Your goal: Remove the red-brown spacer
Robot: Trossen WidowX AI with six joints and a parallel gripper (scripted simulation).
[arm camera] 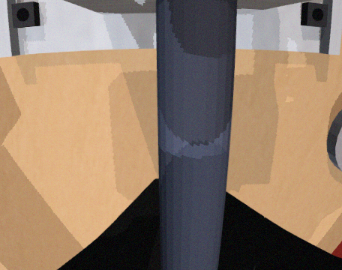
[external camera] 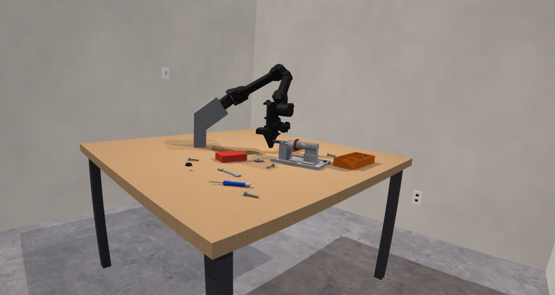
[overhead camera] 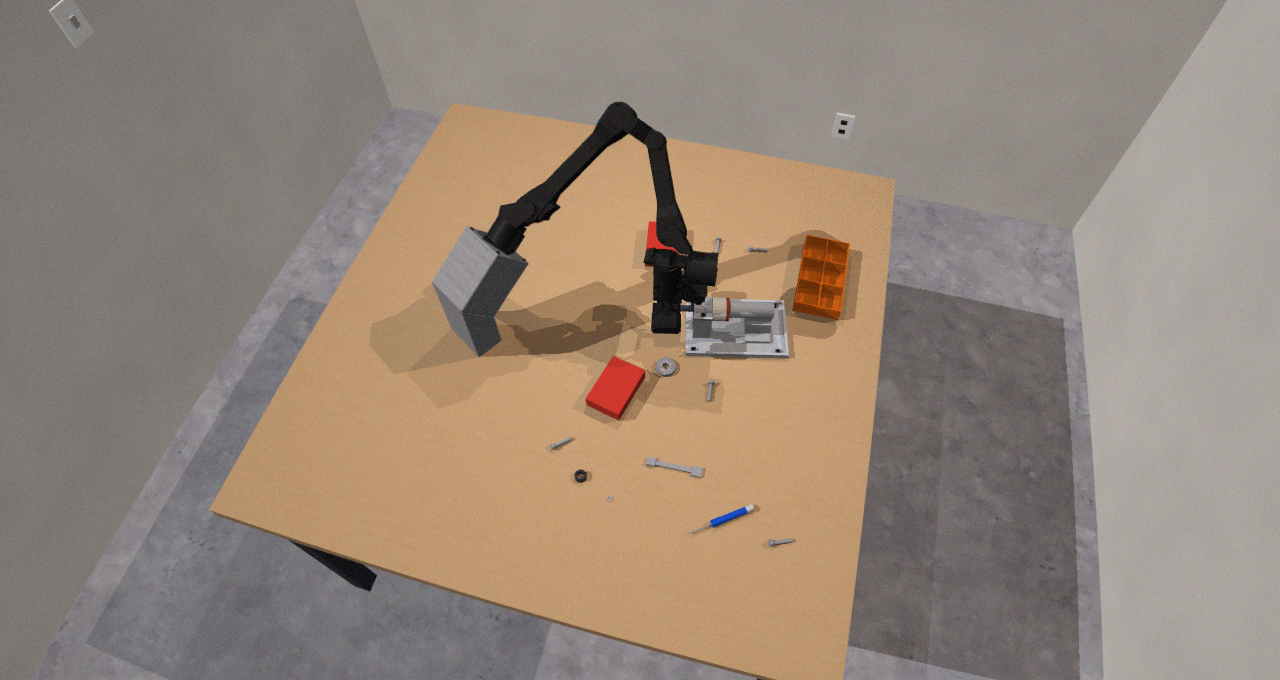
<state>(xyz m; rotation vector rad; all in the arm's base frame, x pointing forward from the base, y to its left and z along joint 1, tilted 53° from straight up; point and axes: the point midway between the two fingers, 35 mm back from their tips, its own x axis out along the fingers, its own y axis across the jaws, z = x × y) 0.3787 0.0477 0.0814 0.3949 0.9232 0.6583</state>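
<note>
My hand is 70 mm short of the shaft and 30 mm to the right of it. The rest, counted from my hand: grey fixture 150 mm ahead, 60 mm to the left, 30 mm below; then red-brown spacer 120 mm ahead, 50 mm to the left; then wrench 310 mm to the right, 150 mm ahead, 80 mm below.
</note>
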